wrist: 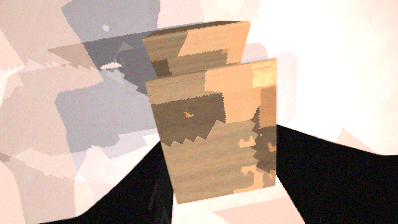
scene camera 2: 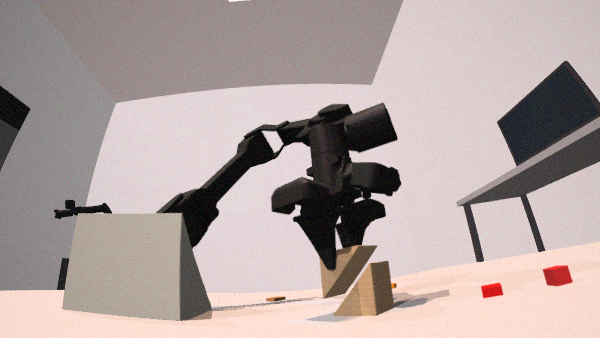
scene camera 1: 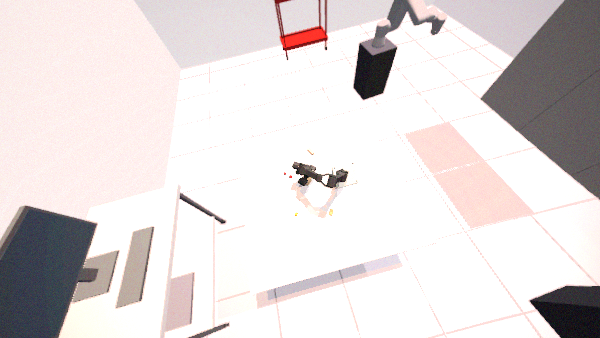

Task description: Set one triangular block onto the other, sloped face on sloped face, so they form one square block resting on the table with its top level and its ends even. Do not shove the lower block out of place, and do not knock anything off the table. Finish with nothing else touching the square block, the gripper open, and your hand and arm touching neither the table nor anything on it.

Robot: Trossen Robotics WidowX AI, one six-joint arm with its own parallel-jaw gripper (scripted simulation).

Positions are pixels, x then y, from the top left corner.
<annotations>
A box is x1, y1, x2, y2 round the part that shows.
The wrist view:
my gripper: 214, 136 [39, 124, 397, 223]
wooden triangular block: 217, 127 [145, 58, 276, 203], held by my gripper
wooden triangular block: 191, 48 [143, 21, 249, 77]
</annotations>
